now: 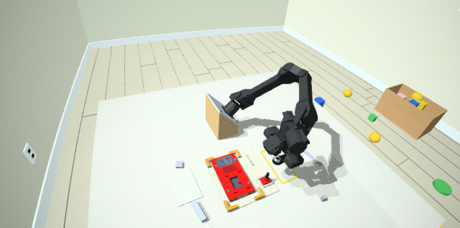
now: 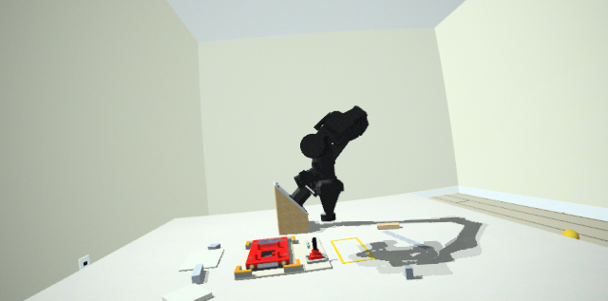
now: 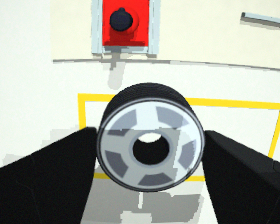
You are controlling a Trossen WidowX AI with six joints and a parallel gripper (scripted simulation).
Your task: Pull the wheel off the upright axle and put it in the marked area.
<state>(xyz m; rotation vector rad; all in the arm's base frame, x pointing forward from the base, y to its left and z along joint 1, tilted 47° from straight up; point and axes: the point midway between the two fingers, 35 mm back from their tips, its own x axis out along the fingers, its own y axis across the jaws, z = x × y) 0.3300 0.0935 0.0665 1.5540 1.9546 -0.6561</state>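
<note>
My gripper tip is now 2 cm short of the upright axle, 4 cm to the left of it and 7 cm above it. Also, from my gripper tip: white sheet 4 cm behind, 37 cm to the right, 11 cm below; wheel right at my gripper tip.
</note>
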